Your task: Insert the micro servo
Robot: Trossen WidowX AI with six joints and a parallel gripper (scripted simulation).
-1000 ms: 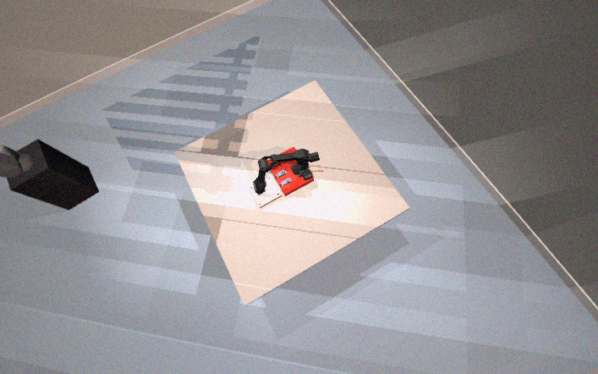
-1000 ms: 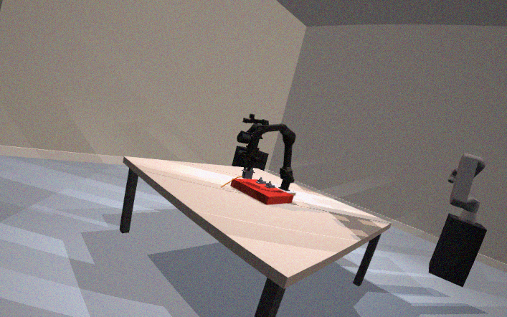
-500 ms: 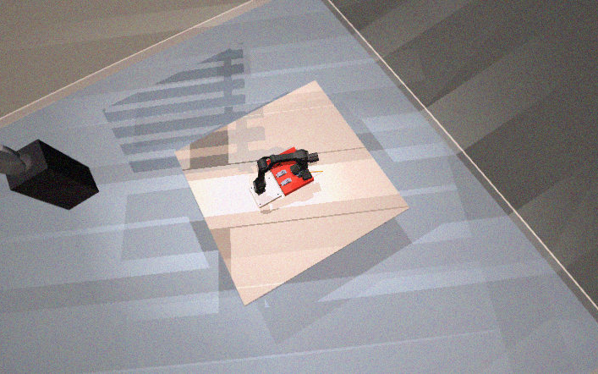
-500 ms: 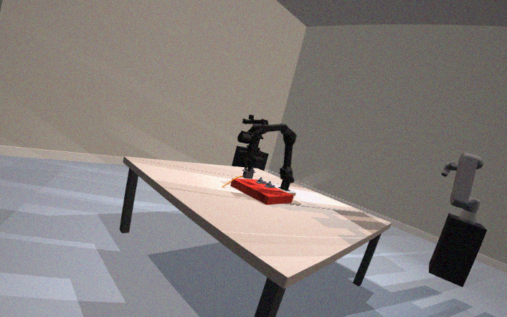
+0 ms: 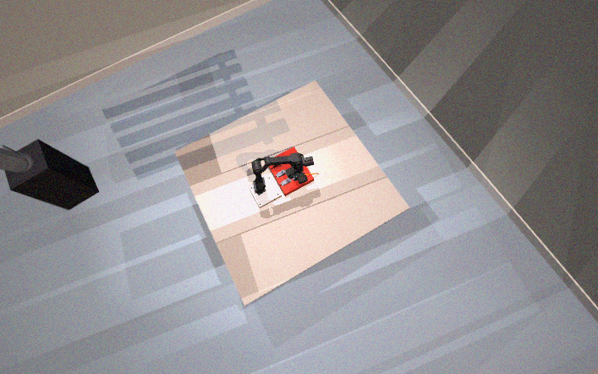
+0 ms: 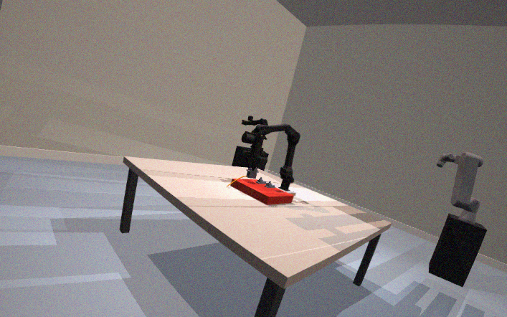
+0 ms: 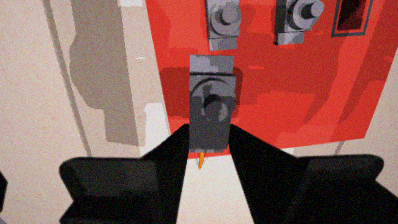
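The red deck lies 20 mm ahead of my gripper tip, 100 mm to the left of it and 100 mm below it.
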